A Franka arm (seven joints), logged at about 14 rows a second.
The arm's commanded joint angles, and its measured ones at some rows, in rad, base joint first. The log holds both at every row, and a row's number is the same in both.
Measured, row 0: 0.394, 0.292, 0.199, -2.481, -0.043, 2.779, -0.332
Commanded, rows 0 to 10: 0.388, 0.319, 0.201, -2.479, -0.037, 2.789, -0.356; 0.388, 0.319, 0.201, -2.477, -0.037, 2.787, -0.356; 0.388, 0.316, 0.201, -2.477, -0.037, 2.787, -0.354; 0.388, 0.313, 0.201, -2.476, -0.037, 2.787, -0.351; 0.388, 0.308, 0.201, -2.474, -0.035, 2.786, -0.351; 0.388, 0.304, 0.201, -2.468, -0.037, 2.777, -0.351; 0.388, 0.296, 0.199, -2.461, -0.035, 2.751, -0.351; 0.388, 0.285, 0.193, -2.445, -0.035, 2.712, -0.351; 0.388, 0.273, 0.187, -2.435, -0.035, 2.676, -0.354; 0.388, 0.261, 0.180, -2.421, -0.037, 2.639, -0.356; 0.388, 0.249, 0.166, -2.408, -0.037, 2.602, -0.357
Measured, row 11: 0.393, 0.286, 0.183, -2.434, -0.043, 2.683, -0.332
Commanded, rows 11 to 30: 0.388, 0.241, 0.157, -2.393, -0.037, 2.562, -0.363; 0.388, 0.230, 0.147, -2.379, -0.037, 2.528, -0.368; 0.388, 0.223, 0.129, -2.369, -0.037, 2.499, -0.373; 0.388, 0.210, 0.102, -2.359, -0.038, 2.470, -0.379; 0.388, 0.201, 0.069, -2.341, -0.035, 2.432, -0.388; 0.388, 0.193, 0.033, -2.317, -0.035, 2.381, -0.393; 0.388, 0.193, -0.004, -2.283, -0.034, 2.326, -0.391; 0.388, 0.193, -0.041, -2.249, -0.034, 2.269, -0.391; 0.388, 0.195, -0.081, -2.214, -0.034, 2.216, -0.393; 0.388, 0.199, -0.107, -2.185, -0.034, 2.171, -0.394; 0.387, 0.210, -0.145, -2.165, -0.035, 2.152, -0.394; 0.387, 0.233, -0.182, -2.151, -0.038, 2.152, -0.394; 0.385, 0.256, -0.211, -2.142, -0.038, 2.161, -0.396; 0.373, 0.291, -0.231, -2.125, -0.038, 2.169, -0.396; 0.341, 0.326, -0.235, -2.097, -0.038, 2.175, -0.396; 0.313, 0.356, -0.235, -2.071, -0.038, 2.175, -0.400; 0.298, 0.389, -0.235, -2.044, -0.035, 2.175, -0.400; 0.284, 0.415, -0.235, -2.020, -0.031, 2.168, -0.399; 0.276, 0.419, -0.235, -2.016, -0.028, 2.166, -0.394; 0.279, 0.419, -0.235, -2.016, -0.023, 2.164, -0.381
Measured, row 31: 0.282, 0.395, -0.240, -2.057, -0.042, 2.185, -0.388
